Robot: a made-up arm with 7 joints.
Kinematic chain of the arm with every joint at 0, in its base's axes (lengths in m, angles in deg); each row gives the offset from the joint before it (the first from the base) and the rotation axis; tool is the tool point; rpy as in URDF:
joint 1: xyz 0 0 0.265 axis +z
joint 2: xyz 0 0 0 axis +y
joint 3: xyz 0 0 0.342 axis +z
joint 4: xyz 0.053 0 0 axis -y
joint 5: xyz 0.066 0 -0.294 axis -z
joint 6: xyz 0 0 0 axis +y
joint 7: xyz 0.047 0 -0.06 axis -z
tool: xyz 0 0 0 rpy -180 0 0
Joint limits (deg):
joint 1: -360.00..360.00
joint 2: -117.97..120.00
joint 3: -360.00..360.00
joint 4: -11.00..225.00
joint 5: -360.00..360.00
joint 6: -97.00..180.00
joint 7: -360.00..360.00
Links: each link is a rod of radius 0.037 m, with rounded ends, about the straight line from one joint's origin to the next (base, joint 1, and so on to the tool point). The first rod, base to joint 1, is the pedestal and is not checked.
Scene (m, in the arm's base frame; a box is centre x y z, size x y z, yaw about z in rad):
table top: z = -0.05
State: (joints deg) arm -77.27 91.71 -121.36 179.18 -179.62 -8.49 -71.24
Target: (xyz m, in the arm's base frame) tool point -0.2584 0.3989 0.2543
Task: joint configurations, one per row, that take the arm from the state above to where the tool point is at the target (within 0.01 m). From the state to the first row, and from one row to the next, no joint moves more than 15 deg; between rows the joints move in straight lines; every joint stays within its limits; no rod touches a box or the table.
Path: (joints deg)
1: -90.60 92.73 -118.23 166.72 -179.24 -9.89 -71.24
2: -103.93 93.75 -115.10 154.25 -178.86 -11.29 -71.24
3: -117.25 94.77 -111.97 141.79 -178.48 -12.68 -71.24
4: -130.58 95.79 -108.84 129.33 -178.10 -14.08 -71.24
5: -143.91 96.81 -105.71 116.86 -177.72 -15.48 -71.24
6: -157.24 97.83 -102.58 104.40 -177.34 -16.88 -71.24
7: -170.56 98.85 -99.45 91.94 -176.96 -18.28 -71.24
8: -183.89 99.86 -96.32 79.47 -176.58 -19.67 -71.24

